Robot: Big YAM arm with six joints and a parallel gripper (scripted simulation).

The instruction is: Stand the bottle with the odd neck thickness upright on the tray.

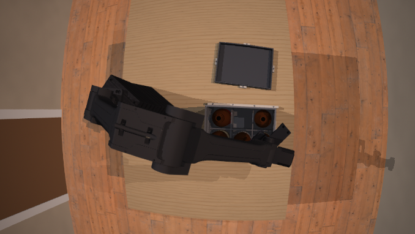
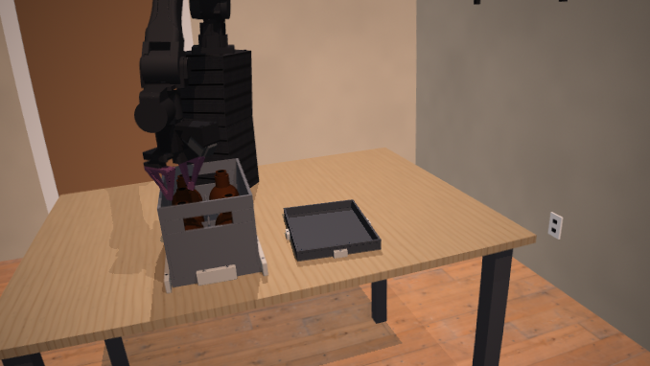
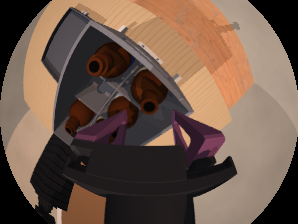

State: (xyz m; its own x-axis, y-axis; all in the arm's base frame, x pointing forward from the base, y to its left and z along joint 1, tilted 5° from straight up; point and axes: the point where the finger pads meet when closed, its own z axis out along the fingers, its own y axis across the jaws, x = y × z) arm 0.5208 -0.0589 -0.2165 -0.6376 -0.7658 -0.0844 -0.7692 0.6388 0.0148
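Now: the grey crate 110 mm below my hand, 100 mm behind it and 40 mm to the left of it. From my hand the other things lie so: dark tray 320 mm to the left, 180 mm below, 120 mm behind.
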